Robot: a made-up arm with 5 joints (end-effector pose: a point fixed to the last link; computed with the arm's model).
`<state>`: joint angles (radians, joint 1 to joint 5).
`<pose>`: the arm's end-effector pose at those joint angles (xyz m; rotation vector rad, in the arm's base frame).
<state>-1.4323 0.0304 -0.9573 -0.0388 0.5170</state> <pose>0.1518 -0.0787 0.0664 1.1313 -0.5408 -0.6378</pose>
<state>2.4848 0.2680 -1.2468 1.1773 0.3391</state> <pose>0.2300 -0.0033 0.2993 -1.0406 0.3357 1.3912</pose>
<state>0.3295 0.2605 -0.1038 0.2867 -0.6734</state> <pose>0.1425 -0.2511 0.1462 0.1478 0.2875 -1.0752</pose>
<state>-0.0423 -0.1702 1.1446 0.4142 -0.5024</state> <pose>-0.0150 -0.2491 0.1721 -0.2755 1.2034 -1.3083</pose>
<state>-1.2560 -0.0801 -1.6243 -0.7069 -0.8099</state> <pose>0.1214 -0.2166 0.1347 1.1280 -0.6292 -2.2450</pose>
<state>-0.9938 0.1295 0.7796 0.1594 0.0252</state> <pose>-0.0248 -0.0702 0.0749 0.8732 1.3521 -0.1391</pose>
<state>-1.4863 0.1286 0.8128 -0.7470 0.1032</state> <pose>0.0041 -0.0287 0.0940 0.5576 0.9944 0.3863</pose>
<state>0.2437 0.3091 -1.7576 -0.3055 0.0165</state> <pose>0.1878 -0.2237 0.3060 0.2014 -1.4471 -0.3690</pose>
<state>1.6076 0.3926 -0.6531 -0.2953 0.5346</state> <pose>0.1818 -0.1679 0.3912 -1.5761 -0.5052 0.4565</pose>
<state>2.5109 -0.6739 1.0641 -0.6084 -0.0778</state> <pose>0.0131 0.0675 0.3364 2.1644 1.1076 0.8180</pose>
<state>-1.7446 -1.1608 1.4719 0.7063 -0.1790</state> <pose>-0.0796 -0.0892 0.1315 0.9654 1.8021 -0.9518</pose>
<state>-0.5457 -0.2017 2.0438 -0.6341 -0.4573</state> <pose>-0.0194 -0.2352 0.2074 -1.1552 1.7448 -0.0196</pose>
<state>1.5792 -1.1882 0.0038 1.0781 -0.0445</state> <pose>0.1632 -0.0003 0.3940 -1.4451 -0.4626 0.4343</pose>
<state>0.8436 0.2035 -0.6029 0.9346 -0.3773</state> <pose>0.2214 -0.2106 0.2409 0.3301 -0.0022 -0.2161</pose>
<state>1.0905 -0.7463 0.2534 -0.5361 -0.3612</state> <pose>0.1303 -0.1046 0.4301 -1.8774 -1.2350 -0.5235</pose>
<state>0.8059 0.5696 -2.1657 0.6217 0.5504</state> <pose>0.2136 -0.1397 0.3718 0.1441 -1.5667 1.1892</pose>
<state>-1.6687 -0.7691 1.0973 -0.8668 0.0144</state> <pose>0.0062 -0.1304 0.0978 -0.1352 1.0519 0.0044</pose>
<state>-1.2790 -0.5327 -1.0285 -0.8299 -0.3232</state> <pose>0.1296 -0.2223 0.1601 0.2626 -0.6470 -1.5792</pose>
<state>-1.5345 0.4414 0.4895 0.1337 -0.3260</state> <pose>-0.0066 0.0731 0.1468 1.4786 1.6559 -0.0723</pose>
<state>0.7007 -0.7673 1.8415 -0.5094 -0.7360</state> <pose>-0.0042 -0.1726 0.4001 -2.1804 0.2153 -1.8582</pose>
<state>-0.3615 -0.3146 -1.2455 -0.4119 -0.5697</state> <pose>0.1838 -0.2364 0.2846 0.4763 -1.1583 -0.9991</pose>
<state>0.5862 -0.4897 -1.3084 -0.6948 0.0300</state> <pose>0.1554 -0.1051 0.4066 -0.8110 -1.8129 0.1569</pose>
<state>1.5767 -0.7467 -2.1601 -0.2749 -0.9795</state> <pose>0.0263 0.1038 0.2824 0.1712 -1.0497 1.5034</pose>
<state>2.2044 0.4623 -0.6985 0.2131 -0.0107</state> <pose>0.2037 -0.0924 0.4046 -1.3904 -0.6346 0.3315</pose>
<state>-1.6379 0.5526 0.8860 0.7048 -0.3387</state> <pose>-0.0625 0.0604 0.2252 1.6999 2.3869 0.4331</pose>
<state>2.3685 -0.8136 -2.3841 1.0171 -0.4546</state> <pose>0.0182 -0.0177 0.0914 -1.2619 1.1254 2.1230</pose>
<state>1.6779 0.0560 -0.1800 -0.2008 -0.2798</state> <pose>0.1732 -0.1328 0.4156 -1.5642 -0.8600 -0.2856</pose>
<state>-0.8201 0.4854 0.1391 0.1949 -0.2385</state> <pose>0.0362 -0.0253 0.0580 1.1351 1.1168 -0.5282</pose>
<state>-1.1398 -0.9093 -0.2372 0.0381 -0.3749</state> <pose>0.1476 -0.2307 0.1338 0.4874 -0.1646 -1.0067</pose>
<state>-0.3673 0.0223 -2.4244 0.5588 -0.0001</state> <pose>0.1520 -0.2248 0.3489 0.9230 -1.9921 0.3477</pose>
